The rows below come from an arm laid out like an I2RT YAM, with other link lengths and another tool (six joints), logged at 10 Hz.
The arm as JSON. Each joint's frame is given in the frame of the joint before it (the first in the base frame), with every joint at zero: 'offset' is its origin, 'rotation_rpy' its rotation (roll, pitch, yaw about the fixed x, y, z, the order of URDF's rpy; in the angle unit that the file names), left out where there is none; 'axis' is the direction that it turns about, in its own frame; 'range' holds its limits. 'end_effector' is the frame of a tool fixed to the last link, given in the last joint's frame.
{
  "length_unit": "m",
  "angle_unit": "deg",
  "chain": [
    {
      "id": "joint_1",
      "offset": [
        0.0,
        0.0,
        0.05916
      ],
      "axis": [
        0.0,
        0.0,
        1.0
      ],
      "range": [
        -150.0,
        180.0
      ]
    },
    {
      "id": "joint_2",
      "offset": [
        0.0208,
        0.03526,
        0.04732
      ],
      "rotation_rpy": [
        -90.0,
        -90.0,
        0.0
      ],
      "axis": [
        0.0,
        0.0,
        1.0
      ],
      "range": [
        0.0,
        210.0
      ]
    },
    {
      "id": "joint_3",
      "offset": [
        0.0,
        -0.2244,
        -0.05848
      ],
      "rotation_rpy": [
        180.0,
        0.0,
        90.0
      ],
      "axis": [
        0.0,
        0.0,
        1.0
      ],
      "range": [
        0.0,
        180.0
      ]
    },
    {
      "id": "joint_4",
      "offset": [
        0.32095,
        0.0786,
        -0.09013
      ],
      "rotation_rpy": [
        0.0,
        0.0,
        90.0
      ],
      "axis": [
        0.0,
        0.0,
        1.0
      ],
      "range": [
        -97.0,
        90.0
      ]
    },
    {
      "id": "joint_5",
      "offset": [
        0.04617,
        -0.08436,
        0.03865
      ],
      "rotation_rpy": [
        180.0,
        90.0,
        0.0
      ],
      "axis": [
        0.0,
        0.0,
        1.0
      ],
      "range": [
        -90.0,
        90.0
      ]
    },
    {
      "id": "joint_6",
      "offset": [
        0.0,
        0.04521,
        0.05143
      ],
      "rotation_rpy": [
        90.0,
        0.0,
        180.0
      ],
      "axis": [
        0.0,
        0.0,
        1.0
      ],
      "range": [
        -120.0,
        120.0
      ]
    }
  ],
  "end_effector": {
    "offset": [
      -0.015,
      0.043,
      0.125
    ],
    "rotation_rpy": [
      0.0,
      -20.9,
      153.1
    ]
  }
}
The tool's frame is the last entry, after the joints.
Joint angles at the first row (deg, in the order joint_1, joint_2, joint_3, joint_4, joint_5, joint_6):
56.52 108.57 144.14 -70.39 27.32 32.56
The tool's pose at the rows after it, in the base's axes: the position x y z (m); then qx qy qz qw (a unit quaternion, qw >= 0):
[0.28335, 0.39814, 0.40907, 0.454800, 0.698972, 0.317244, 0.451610]
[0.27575, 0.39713, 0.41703, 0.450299, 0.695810, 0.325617, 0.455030]
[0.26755, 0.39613, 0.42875, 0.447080, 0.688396, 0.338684, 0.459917]
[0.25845, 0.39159, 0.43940, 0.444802, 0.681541, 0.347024, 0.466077]
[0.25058, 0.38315, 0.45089, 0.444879, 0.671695, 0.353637, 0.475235]
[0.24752, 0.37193, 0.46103, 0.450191, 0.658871, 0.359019, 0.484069]
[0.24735, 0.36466, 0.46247, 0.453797, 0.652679, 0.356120, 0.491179]
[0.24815, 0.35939, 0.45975, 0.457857, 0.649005, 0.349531, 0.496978]
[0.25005, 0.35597, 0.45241, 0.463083, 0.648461, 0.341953, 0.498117]
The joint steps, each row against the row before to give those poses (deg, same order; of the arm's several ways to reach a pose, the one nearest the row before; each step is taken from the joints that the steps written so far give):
0.44 -1.32 -0.10 0.07 0.78 -0.27
0.97 -0.98 -0.13 0.18 0.76 -0.35
1.19 -1.12 0.05 0.60 1.15 -0.37
1.20 -1.35 -0.08 -0.04 1.48 -0.25
1.03 -1.88 -0.57 0.03 1.92 -0.31
0.26 -2.61 -1.92 0.77 1.63 -0.19
0.00 -1.79 -2.07 0.47 1.20 -0.06
-0.04 -1.46 -2.23 0.33 1.09 0.25
-0.34 -1.78 -3.36 0.69 0.36 0.64

